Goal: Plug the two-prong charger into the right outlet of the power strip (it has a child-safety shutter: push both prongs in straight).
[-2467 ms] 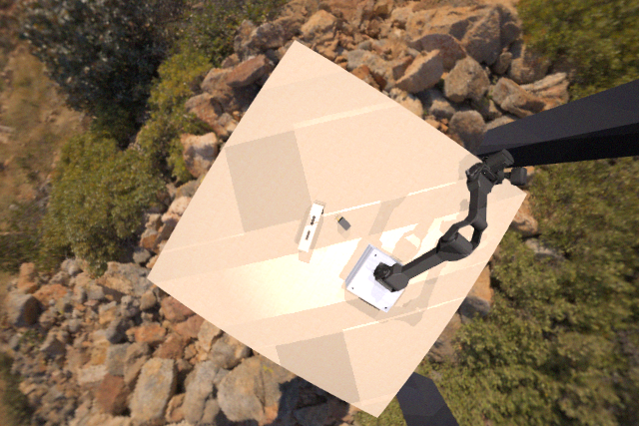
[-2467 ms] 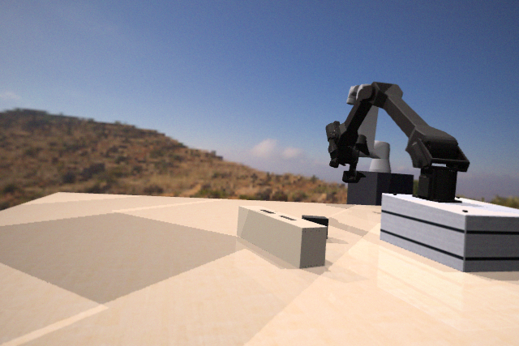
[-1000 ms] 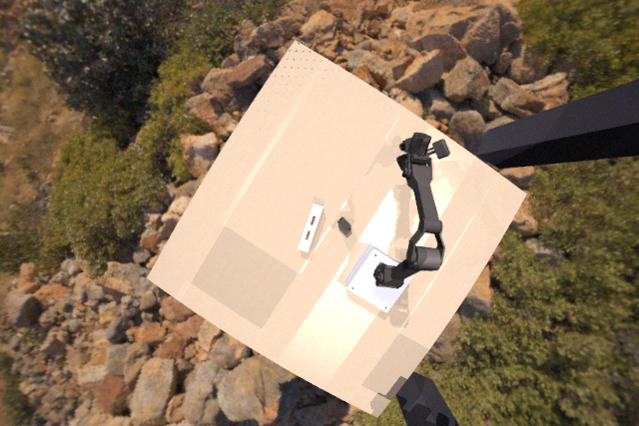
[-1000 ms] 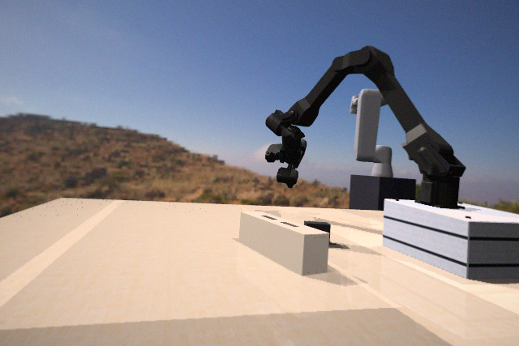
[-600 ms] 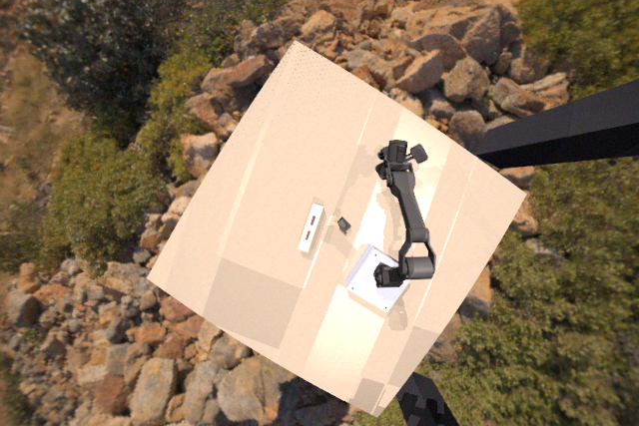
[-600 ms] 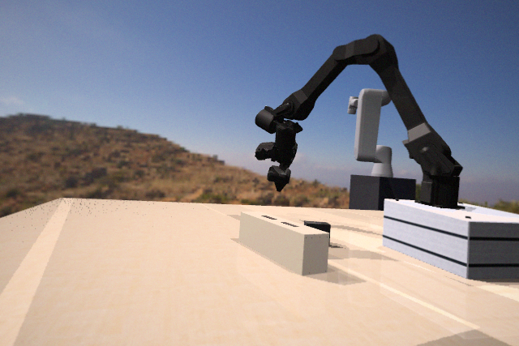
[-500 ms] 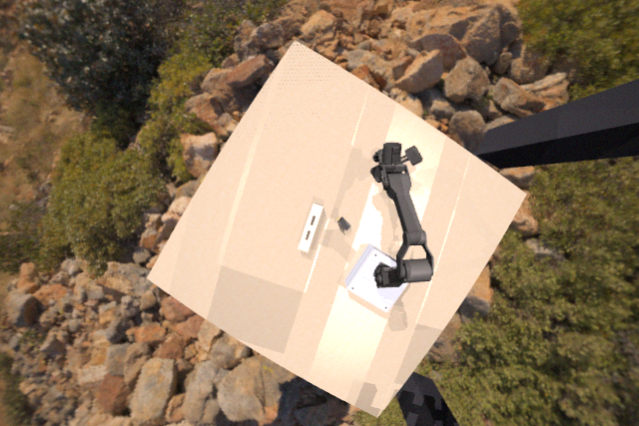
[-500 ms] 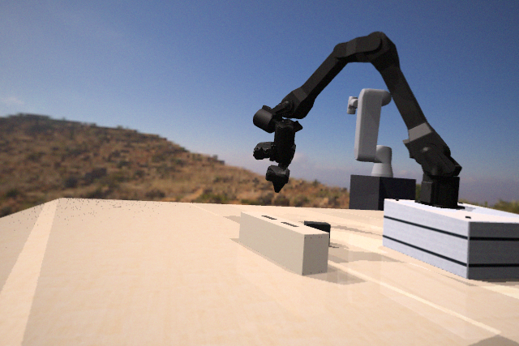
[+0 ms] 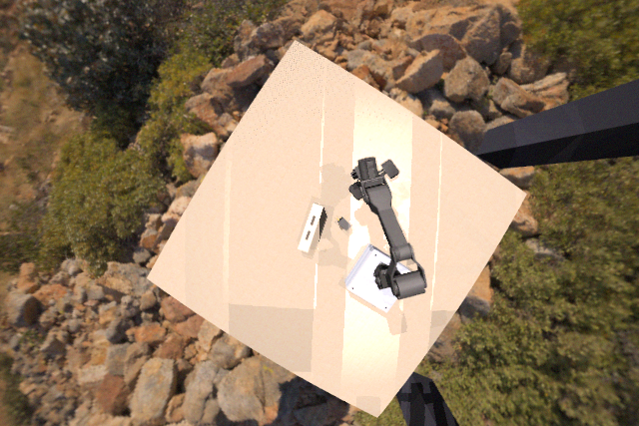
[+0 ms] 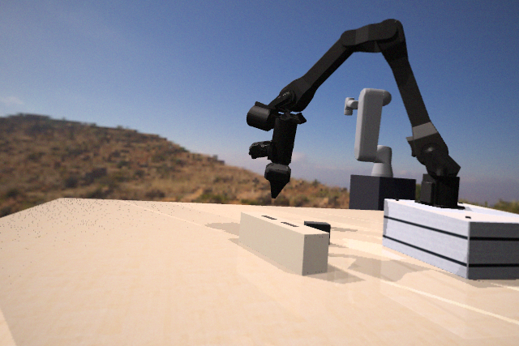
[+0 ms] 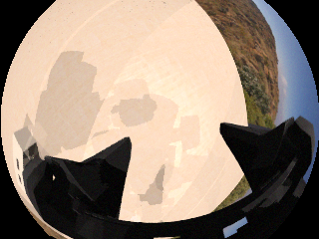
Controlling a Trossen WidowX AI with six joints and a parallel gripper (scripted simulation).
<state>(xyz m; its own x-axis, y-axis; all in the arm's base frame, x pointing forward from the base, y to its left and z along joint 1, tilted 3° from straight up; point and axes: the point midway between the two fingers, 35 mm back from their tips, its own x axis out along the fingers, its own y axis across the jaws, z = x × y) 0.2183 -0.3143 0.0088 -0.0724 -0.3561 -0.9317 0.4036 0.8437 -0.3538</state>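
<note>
Now: the black two-prong charger 230 mm to the left of my gripper tip, 70 mm below it and 20 mm ahead of it.
</note>
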